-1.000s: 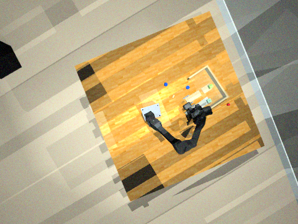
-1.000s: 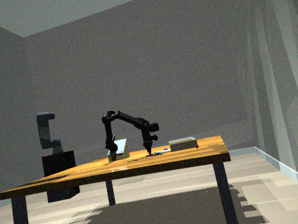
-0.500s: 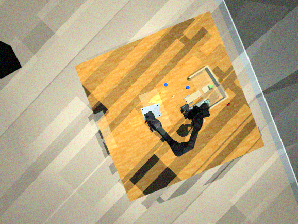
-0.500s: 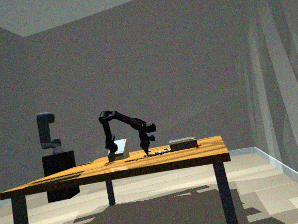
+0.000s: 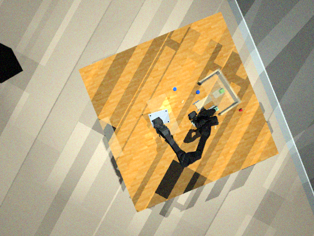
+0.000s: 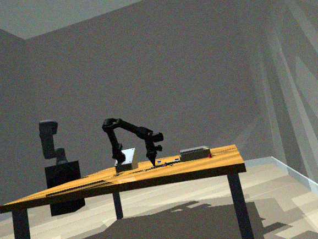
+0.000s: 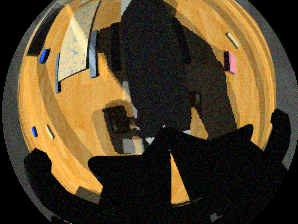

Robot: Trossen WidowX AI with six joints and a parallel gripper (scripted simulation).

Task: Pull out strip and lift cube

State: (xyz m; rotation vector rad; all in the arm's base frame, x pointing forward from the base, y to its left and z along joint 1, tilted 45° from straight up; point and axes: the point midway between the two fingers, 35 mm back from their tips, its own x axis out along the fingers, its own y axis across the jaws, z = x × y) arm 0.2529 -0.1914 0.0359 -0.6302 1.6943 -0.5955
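The pink piece is 90 mm to the right of my gripper tip and 80 mm ahead of it. From my gripper tip the other things lie so: tan piece 200 mm to the left, 10 mm behind; then red piece 380 mm ahead, 100 mm to the right, 10 mm above.
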